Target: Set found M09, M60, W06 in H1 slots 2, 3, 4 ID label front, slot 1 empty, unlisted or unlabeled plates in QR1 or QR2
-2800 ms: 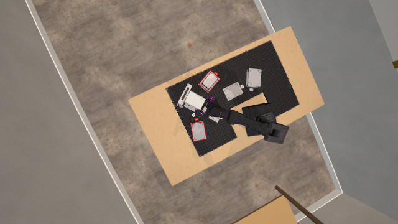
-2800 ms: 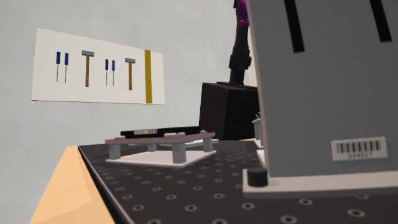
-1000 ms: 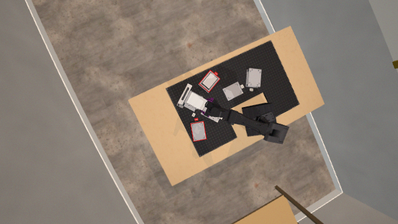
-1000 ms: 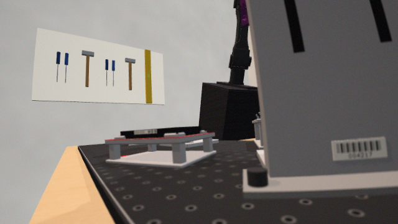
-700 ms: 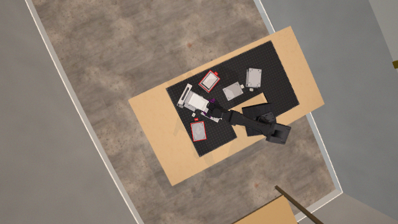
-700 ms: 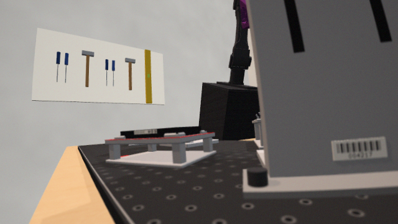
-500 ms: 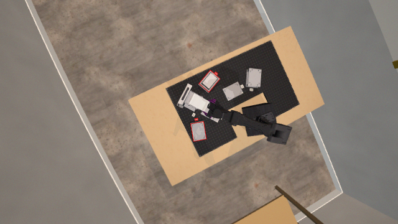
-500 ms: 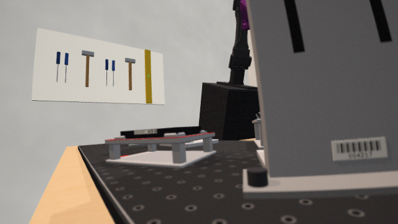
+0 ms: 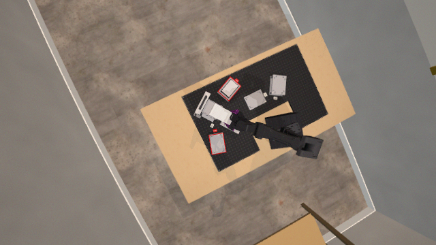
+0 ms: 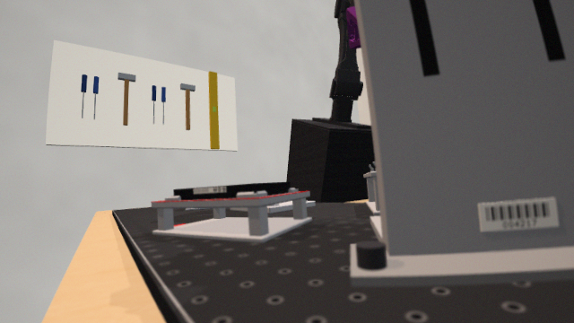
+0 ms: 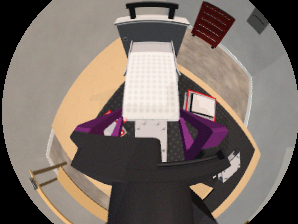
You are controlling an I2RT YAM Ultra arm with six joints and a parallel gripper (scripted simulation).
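Now: hand 40 mm short of the white well plate and 30 mm to the right of it. Round my hand: plate hotel H1: 140 mm ahead, 120 mm to the left, 110 mm below; red-rimmed nest: 170 mm behind, 130 mm to the left, 220 mm below; black-sided plate: 200 mm ahead, 140 mm to the right, 210 mm below.
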